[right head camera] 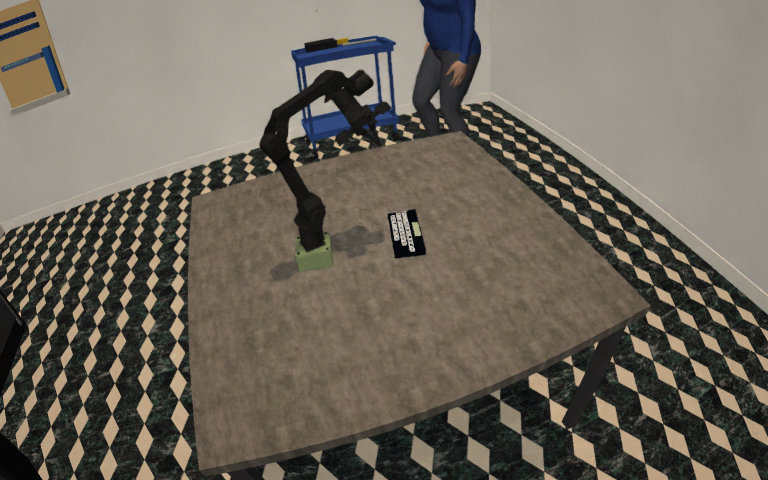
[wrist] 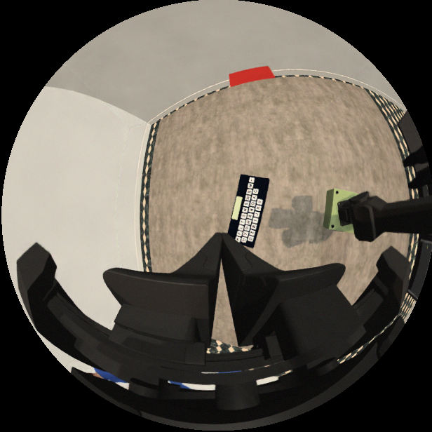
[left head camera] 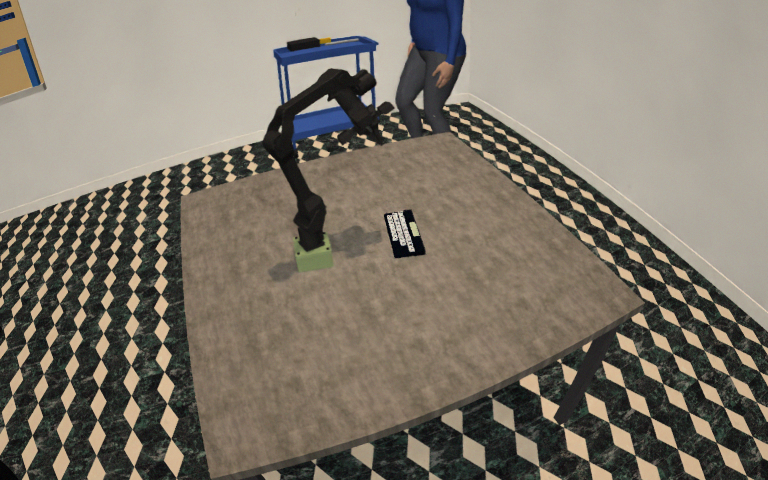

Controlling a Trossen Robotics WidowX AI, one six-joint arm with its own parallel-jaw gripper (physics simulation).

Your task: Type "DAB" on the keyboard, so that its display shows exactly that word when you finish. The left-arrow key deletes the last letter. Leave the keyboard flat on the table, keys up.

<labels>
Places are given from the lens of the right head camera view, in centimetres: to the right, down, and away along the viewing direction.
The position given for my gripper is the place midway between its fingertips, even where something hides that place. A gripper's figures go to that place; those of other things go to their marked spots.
my gripper (right head camera: 380, 145): -1, -28, 132
dark keyboard (right head camera: 407, 221): 8, -6, 152
</labels>
